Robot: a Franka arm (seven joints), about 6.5 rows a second.
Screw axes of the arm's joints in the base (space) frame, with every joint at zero. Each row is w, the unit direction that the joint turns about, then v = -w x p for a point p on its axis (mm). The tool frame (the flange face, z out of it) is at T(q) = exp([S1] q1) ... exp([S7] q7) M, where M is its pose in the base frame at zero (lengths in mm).
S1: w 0 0 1 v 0 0 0
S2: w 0 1 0 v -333 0 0
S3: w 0 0 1 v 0 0 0
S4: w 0 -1 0 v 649 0 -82.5
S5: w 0 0 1 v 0 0 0
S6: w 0 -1 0 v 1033 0 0
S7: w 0 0 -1 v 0 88 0
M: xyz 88 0 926 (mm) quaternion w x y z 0 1 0 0
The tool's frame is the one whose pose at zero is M.
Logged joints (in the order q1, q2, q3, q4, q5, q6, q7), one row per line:
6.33, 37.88, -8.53, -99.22, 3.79, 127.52, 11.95
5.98, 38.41, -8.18, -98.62, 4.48, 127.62, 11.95
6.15, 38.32, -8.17, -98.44, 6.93, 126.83, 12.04
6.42, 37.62, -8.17, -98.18, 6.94, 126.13, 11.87
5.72, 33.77, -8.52, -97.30, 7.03, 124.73, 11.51
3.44, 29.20, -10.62, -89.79, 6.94, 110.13, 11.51
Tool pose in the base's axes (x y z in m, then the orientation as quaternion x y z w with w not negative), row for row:
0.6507, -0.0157, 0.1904, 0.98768, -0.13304, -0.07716, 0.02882
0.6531, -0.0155, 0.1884, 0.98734, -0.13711, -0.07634, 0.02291
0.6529, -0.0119, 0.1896, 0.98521, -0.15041, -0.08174, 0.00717
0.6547, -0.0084, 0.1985, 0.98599, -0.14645, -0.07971, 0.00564
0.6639, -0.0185, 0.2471, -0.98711, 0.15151, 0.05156, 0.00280
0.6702, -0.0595, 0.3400, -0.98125, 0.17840, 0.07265, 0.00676
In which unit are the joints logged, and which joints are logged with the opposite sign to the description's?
The joints are logged in degrees. Opposite sign: none.
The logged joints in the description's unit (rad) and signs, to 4 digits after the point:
0.1105, 0.6611, -0.1489, -1.7317, 0.0661, 2.2256, 0.2086
0.1044, 0.6704, -0.1428, -1.7212, 0.0782, 2.2274, 0.2086
0.1073, 0.6688, -0.1426, -1.7181, 0.1210, 2.2136, 0.2101
0.1121, 0.6566, -0.1426, -1.7136, 0.1211, 2.2014, 0.2072
0.0998, 0.5894, -0.1487, -1.6982, 0.1227, 2.1769, 0.2009
0.0600, 0.5096, -0.1854, -1.5671, 0.1211, 1.9221, 0.2009

